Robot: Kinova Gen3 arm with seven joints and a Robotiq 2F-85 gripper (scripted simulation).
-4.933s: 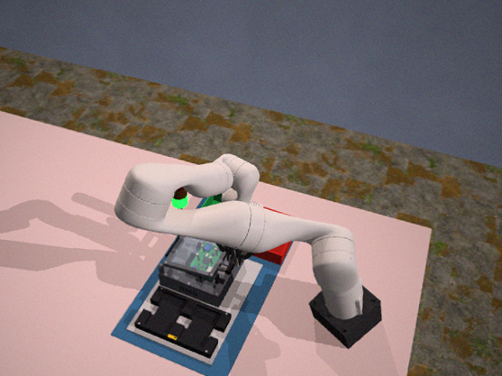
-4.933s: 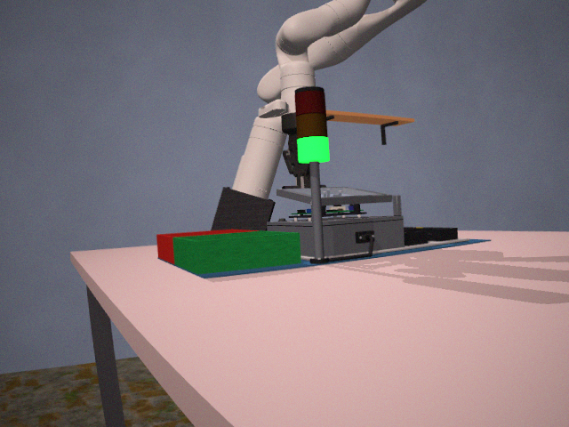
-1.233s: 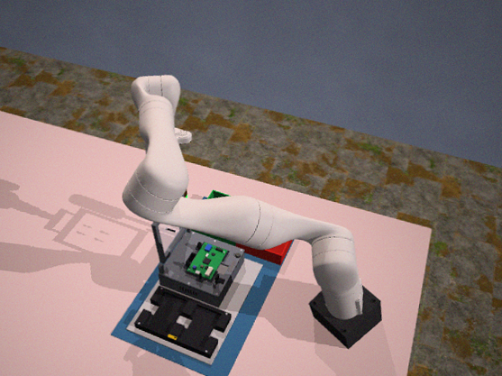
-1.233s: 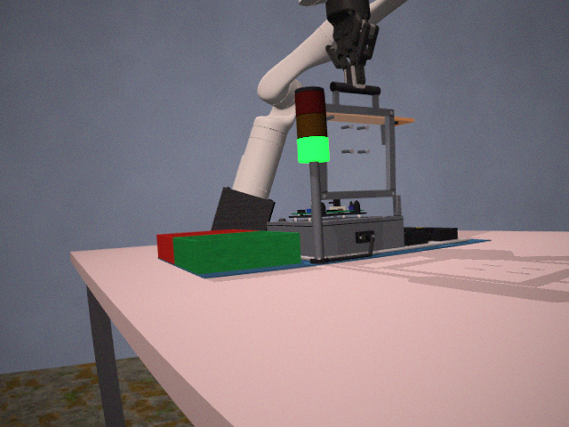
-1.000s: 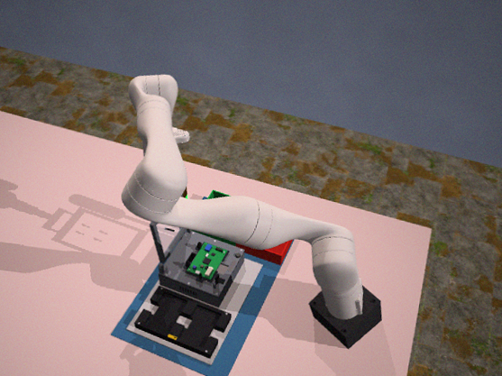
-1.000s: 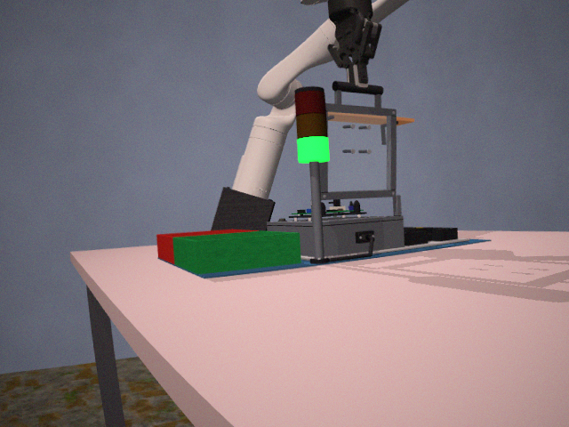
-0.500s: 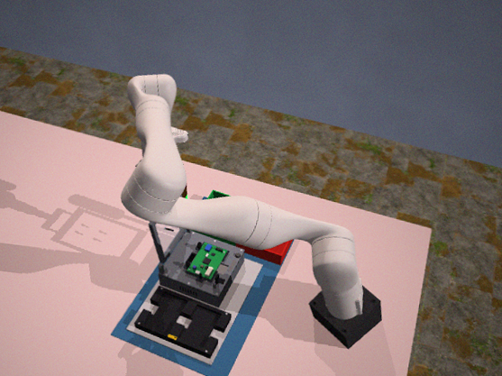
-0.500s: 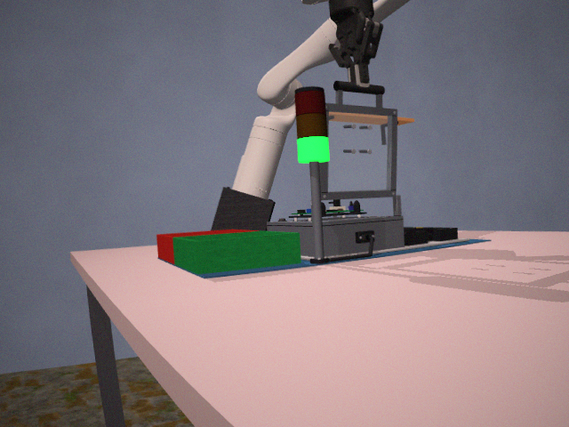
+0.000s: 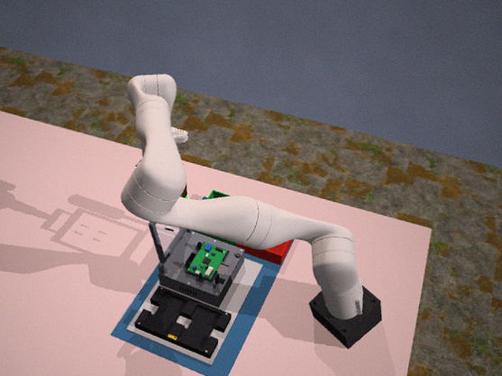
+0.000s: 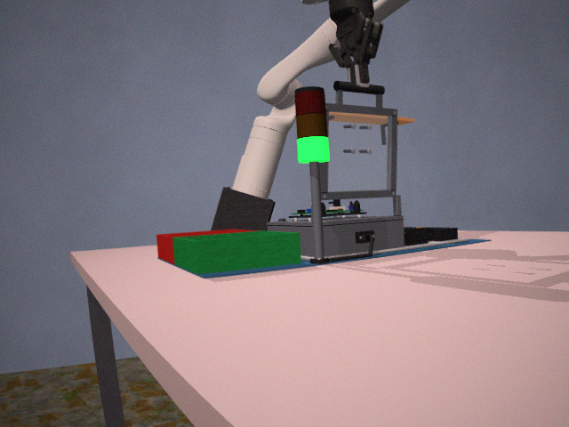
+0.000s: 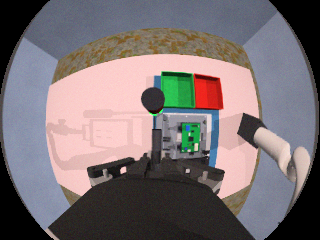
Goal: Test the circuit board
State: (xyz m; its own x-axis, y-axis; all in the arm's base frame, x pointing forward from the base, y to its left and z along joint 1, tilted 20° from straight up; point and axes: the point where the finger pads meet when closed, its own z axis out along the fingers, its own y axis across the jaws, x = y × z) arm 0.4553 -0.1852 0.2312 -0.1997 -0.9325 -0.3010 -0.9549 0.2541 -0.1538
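Right now the green circuit board is 12 cm behind my hand, 3 cm to the left of it and 21 cm below it. The rest, counted from my hand: tester lid (1 cm behind, 10 cm below); then green bin (12 cm behind, 18 cm to the right, 27 cm below); then red bin (27 cm behind, 15 cm to the right, 27 cm below).
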